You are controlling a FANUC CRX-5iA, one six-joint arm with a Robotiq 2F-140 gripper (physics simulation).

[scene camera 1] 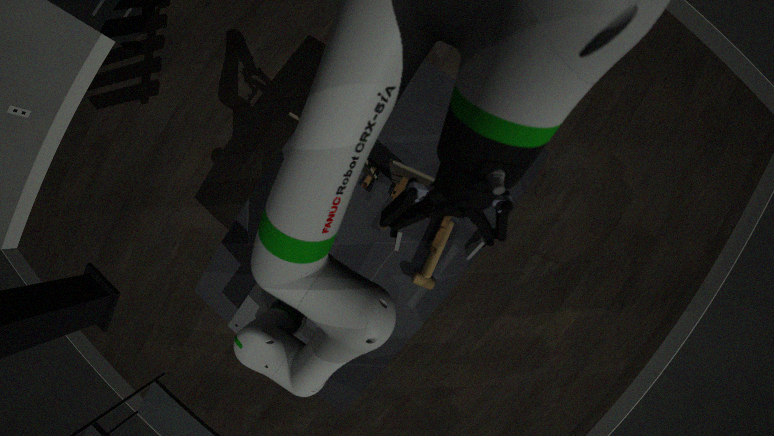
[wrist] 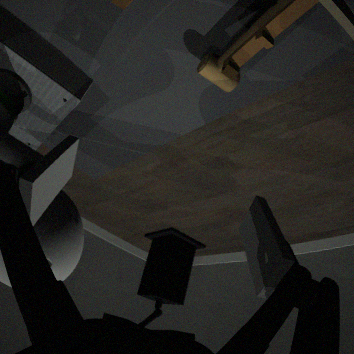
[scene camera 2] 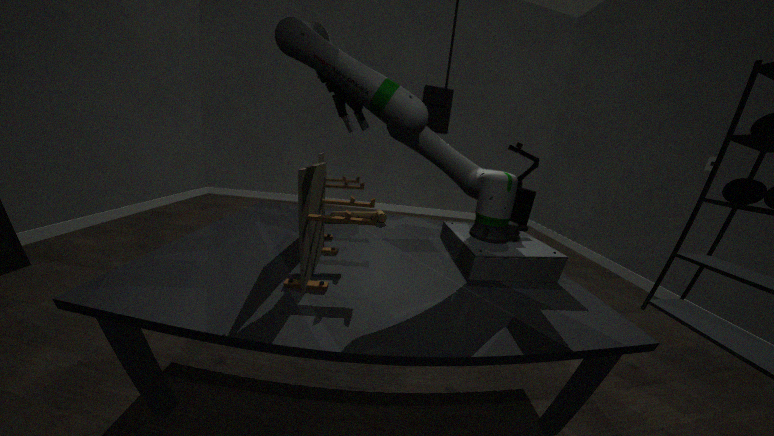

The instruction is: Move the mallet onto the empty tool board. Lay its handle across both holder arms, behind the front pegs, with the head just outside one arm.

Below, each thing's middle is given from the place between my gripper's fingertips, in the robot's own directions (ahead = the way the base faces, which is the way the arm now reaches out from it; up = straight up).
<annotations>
The wooden mallet (scene camera 1: pixel 423 278) lies 400 mm below my hand, 120 mm to the right of it and 30 mm behind it.
</annotations>
